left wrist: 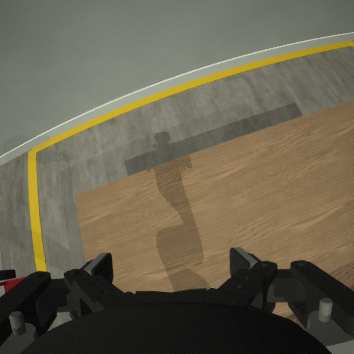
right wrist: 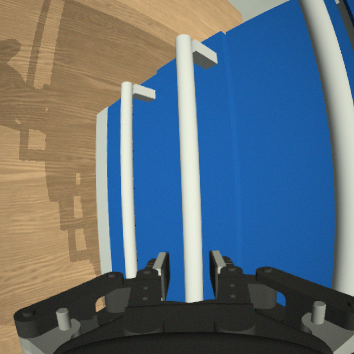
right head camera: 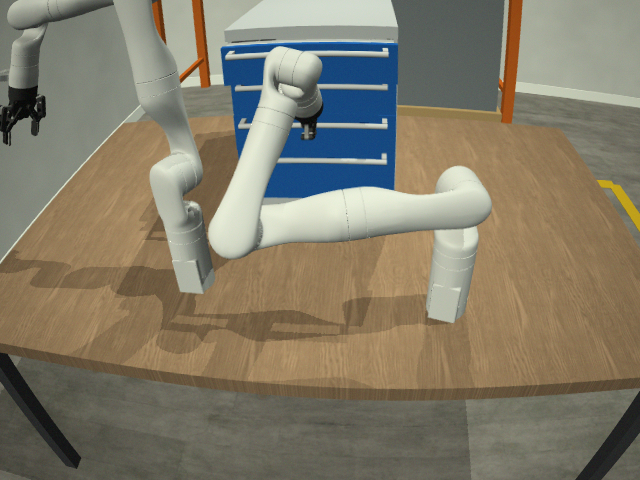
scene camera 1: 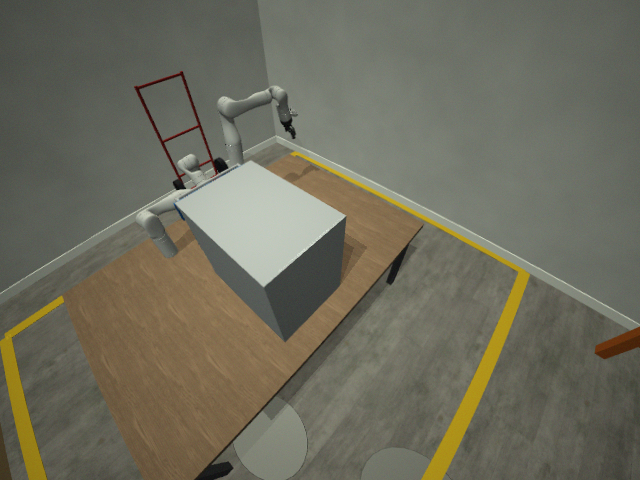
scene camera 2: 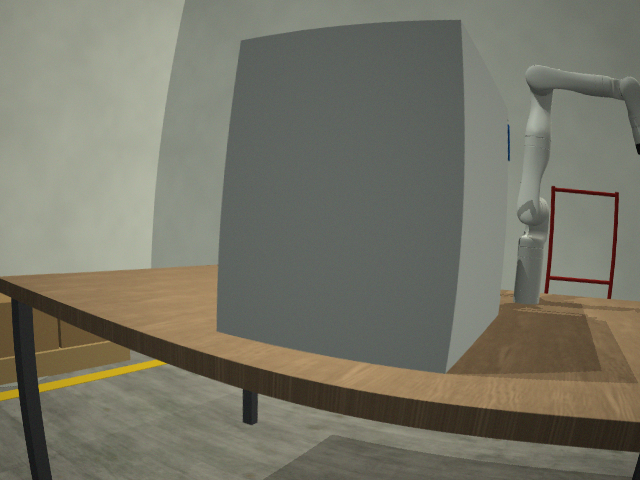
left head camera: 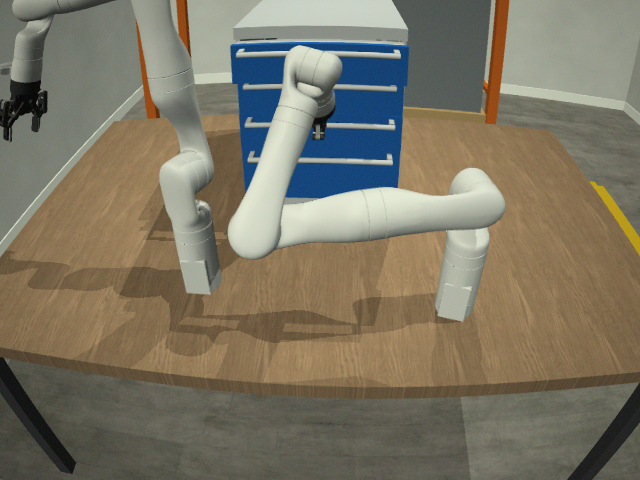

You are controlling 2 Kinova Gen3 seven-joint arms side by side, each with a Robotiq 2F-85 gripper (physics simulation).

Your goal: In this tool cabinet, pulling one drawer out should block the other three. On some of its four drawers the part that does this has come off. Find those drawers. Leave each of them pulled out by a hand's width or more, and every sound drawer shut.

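Observation:
The tool cabinet (left head camera: pixel 320 18) (right head camera: pixel 312 15) (scene camera 1: pixel 258 222) (scene camera 2: pixel 341 206) has four blue drawers. The top drawer (left head camera: pixel 258 69) (right head camera: pixel 248 69) (scene camera 2: pixel 508 142) stands out in front of the others. The second drawer (left head camera: pixel 258 105) (right head camera: pixel 351 105) looks shut. The third drawer (left head camera: pixel 361 142) (right wrist: pixel 210 150) seems slightly proud of its neighbours in the right wrist view. The bottom drawer (left head camera: pixel 351 180) (right head camera: pixel 351 178) looks shut. My right gripper (left head camera: pixel 318 136) (right head camera: pixel 308 136) (right wrist: pixel 189 263) is open, its fingers either side of the third drawer's handle (right wrist: pixel 190 150), apart from it. My left gripper (left head camera: pixel 21 133) (right head camera: pixel 20 135) (scene camera 1: pixel 293 135) (left wrist: pixel 170 264) is open and empty, high at the far left.
The cabinet stands on the wooden table (left head camera: pixel 516 335) (right head camera: pixel 516 335). My right arm's bent links cross in front of the drawers; my left arm stands left of the cabinet. A red hand truck (scene camera 1: pixel 180 133) (scene camera 2: pixel 584 191) and orange posts (left head camera: pixel 497 62) (right head camera: pixel 510 62) stand beyond the table.

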